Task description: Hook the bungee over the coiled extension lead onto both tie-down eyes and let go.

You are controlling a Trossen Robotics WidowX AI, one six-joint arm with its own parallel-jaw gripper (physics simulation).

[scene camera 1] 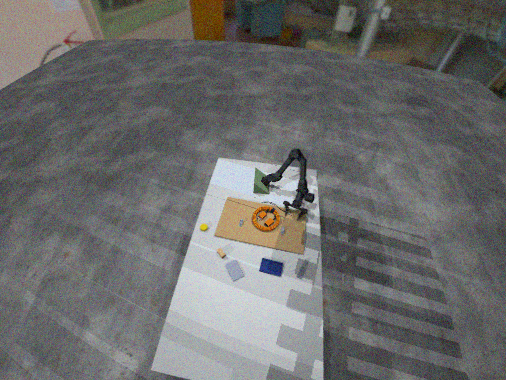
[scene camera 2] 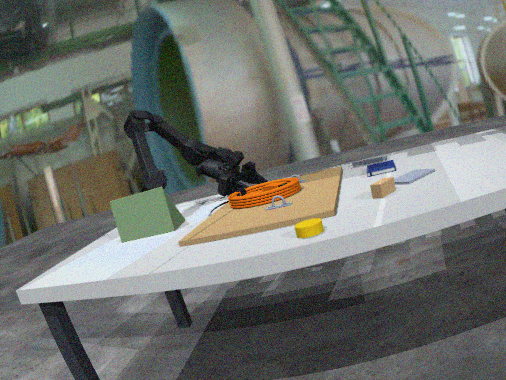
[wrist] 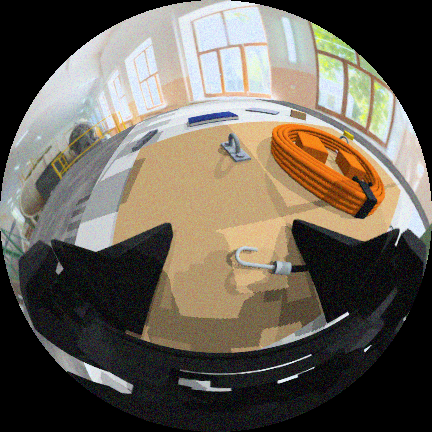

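Pixels of known places: gripper, fingertip midpoint: (scene camera 1: pixel 290 217) (wrist: pixel 234 227); arm's base at its link origin: (scene camera 1: pixel 264 181) (scene camera 2: pixel 149 215).
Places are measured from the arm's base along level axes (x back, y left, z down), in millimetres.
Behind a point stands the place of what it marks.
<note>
The coiled orange extension lead (scene camera 1: pixel 265 229) {x -417, y 108, z 6 mm} (scene camera 2: pixel 265 196) {x -351, y -3, z 15 mm} (wrist: pixel 310 175) {x -284, y 182, z 16 mm} lies on the wooden board (scene camera 1: pixel 227 232) {x -501, y -143, z 34 mm} (scene camera 2: pixel 250 222) {x -360, y -183, z 34 mm} (wrist: pixel 190 175) {x -342, y 291, z 34 mm}. One grey tie-down eye (scene camera 1: pixel 282 230) {x -379, y 225, z 30 mm} (wrist: pixel 235 148) {x -366, y 230, z 24 mm} stands on its robot side; the other eye (scene camera 1: pixel 241 223) {x -405, y -70, z 33 mm} (scene camera 2: pixel 279 202) stands on the opposite side, mostly hidden by the coil in the wrist view. The bungee's pale hook (wrist: pixel 257 265) {x -230, y 261, z 27 mm} shows between the fingers in the wrist view, touching neither; its black cord (scene camera 2: pixel 217 205) {x -169, y 112, z 33 mm} passes behind the right finger. My gripper (scene camera 1: pixel 295 210) {x -260, y 266, z 27 mm} (scene camera 2: pixel 245 183) (wrist: pixel 234 227) {x -260, y 266, z 27 mm} is open, low over the board beside the coil.
A green wedge (scene camera 1: pixel 258 186) {x -98, y -28, z -41 mm} (scene camera 2: pixel 142 217) {x -27, y -80, z -10 mm} stands near the arm's base. Around the board are a yellow disc (scene camera 1: pixel 203 227) {x -518, y -317, z 27 mm} (scene camera 2: pixel 309 228) {x -518, y -341, z 31 mm}, a wooden block (scene camera 1: pixel 221 253) {x -665, y -127, z 16 mm} (scene camera 2: pixel 383 188) {x -658, y -158, z 27 mm}, a blue box (scene camera 1: pixel 271 267) {x -657, y 208, z 34 mm} (wrist: pixel 212 118) {x -608, y 212, z 35 mm}, a grey-blue slab (scene camera 1: pixel 235 270) {x -738, y -8, z 40 mm} and a dark grey object (scene camera 1: pixel 302 268) {x -609, y 411, z 35 mm} (wrist: pixel 145 140) {x -587, y 401, z 41 mm}.
</note>
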